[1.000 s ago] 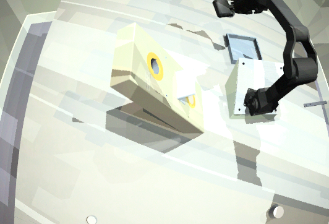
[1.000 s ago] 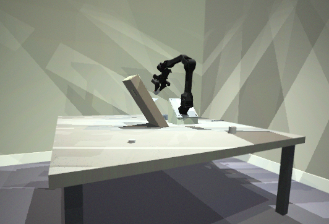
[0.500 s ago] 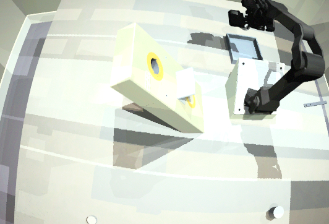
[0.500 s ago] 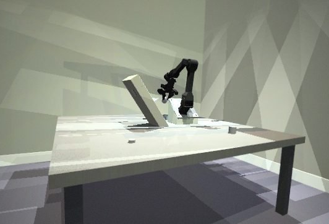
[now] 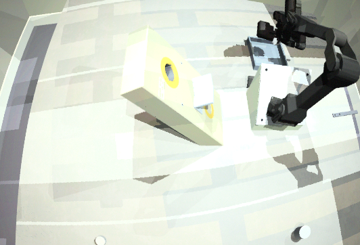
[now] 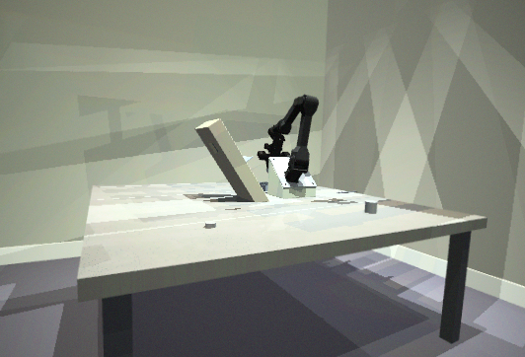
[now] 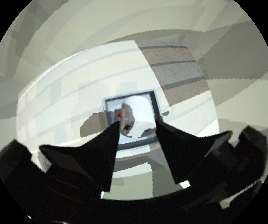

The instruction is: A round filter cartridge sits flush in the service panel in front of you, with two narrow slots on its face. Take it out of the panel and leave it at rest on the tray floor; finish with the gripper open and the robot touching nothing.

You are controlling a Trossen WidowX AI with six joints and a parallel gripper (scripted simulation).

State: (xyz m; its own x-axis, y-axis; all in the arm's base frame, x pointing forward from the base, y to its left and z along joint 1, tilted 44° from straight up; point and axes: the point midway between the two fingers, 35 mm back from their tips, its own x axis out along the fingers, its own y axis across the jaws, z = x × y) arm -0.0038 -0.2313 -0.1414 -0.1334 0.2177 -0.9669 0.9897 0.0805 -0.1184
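The tray lies 110 mm below my gripper tip. Also, from my gripper tip: cream service panel 320 mm to the left, 320 mm ahead, 50 mm above; round filter cartridge right at my gripper tip.
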